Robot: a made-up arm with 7 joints. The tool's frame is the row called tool.
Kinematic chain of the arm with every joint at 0, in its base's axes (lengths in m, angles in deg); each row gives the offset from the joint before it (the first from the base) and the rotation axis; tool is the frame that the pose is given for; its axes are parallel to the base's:
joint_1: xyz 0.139 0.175 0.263 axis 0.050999 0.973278 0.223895
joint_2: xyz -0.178 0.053 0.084 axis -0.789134 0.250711 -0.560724
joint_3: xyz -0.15 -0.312 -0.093 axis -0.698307 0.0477 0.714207
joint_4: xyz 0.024 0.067 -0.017 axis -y
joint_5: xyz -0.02 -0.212 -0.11 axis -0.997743 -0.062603 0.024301
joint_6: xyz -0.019 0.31 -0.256 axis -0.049 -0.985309 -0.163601
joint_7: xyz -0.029 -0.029 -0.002 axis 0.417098 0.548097 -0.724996
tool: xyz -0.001 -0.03 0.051
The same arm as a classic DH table. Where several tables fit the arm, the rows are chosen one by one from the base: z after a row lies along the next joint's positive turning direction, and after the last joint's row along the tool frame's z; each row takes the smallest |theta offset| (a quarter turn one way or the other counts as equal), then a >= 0, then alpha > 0; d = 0 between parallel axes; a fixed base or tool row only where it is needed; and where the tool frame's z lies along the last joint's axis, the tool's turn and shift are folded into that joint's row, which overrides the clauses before.
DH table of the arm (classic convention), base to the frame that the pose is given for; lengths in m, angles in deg. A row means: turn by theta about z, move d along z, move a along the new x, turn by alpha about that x. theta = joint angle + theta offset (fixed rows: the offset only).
base (fixed): d 0.2212; theta0 -3; a 0.1297; alpha -77.06
joint_1: d 0.2401; theta0 53.48; a -0.1654; alpha -85.51
joint_2: d 0.1934; theta0 -80.76; a -0.3463; alpha 80.65
joint_3: d -0.0203; theta0 -75.73; a 0.0053; alpha 92.73
joint_4: d 0.1425; theta0 44.25; a -0.1105; alpha -86.41
joint_5: d 0.0389; theta0 -9.54; a -0.3042; alpha 83.88
joint_6: d -0.2418; theta0 -61.84; a -0.0235; alpha 116.22
joint_7: d -0.0519; theta0 38.44; a 0.0174; alpha 136.47
tool (fixed): d 0.0252; theta0 37.27; a 0; alpha 0

